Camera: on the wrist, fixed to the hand. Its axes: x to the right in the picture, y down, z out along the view.
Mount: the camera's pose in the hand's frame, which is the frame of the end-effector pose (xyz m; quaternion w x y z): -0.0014 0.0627 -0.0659 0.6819 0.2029 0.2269 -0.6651
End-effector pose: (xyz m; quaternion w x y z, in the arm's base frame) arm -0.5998 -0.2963 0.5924 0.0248 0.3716 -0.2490 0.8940
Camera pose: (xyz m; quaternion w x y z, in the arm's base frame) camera -0.6561 -0.3204 0.5252 0.5926 0.2212 0.2644 0.7280
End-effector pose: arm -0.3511 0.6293 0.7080 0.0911 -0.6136 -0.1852 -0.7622
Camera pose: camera -0.3872 0.5458 0.7056 0.2783 0.1038 0.6684 0.6820
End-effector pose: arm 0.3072 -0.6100 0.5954 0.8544 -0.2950 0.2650 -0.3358
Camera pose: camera 0.2896 -0.5928 0.5078 0.3590 -0.1279 0.1102 -0.9179
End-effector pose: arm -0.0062 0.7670 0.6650 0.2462 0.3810 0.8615 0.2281
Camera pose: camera -0.0107 0.7904 0.7528 0.0468 -0.3150 0.9430 -0.0966
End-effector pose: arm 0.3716 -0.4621 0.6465 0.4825 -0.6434 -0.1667 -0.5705
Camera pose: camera 0.3814 -0.5451 0.6106 0.1179 -0.1005 -0.5479 -0.8221
